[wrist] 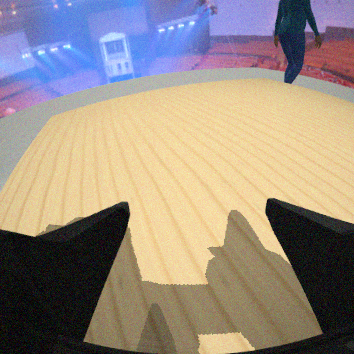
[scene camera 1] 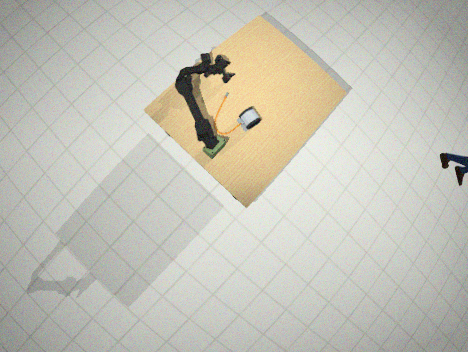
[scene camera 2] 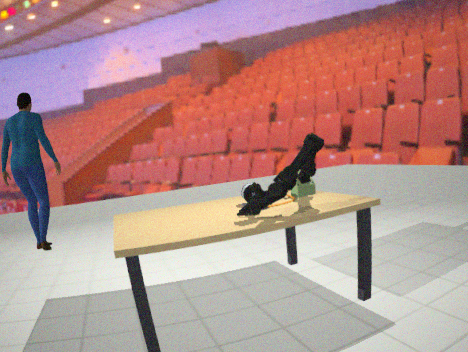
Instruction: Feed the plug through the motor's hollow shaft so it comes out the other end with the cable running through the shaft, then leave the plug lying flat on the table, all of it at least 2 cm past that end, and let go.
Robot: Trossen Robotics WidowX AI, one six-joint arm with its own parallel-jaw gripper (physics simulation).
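Frame: origin at the arm's base, x ahead, y left, z up, level; centimetres.
Where they show: gripper, fingertip midpoint: [wrist: 197, 207] [scene camera 1: 232, 68] [scene camera 2: 238, 213]; arm's base, link origin: [scene camera 1: 212, 144] [scene camera 2: 303, 178].
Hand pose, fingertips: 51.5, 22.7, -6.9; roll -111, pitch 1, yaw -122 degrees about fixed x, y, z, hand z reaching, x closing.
Observation:
Each offset is from my fingertips to the top centre of the thing, as dx, dy, dz. Level surfaces: height alone.
The motor @(-23.6, -29.8, +7.9) [scene camera 1: 250, 118] [scene camera 2: 246, 191], a pale cylinder with dark rims, lies on the table; the arm partly hides it in scene camera 2. An orange cable [scene camera 1: 225, 134] [scene camera 2: 281, 201] curves from the motor's lower left side in scene camera 1, round towards the arm's base and up to the small grey plug @(-17.6, -8.3, -0.9) [scene camera 1: 227, 94]. The plug lies apart from the motor; whether any cable runs inside the shaft cannot be told. My gripper [scene camera 1: 231, 78] [scene camera 2: 243, 213] [wrist: 197, 207] is open and empty, low over the table, just beyond the plug. Plug and motor do not show in the wrist view.
The wooden table @(dz -2.3) [scene camera 1: 300, 85] [scene camera 2: 175, 230] [wrist: 175, 150] carries the arm's green base [scene camera 1: 215, 147] [scene camera 2: 303, 188] near one edge. The arm's upper links pass beside the cable in scene camera 1. A person [scene camera 2: 25, 145] [wrist: 294, 35] stands on the floor away from the table.

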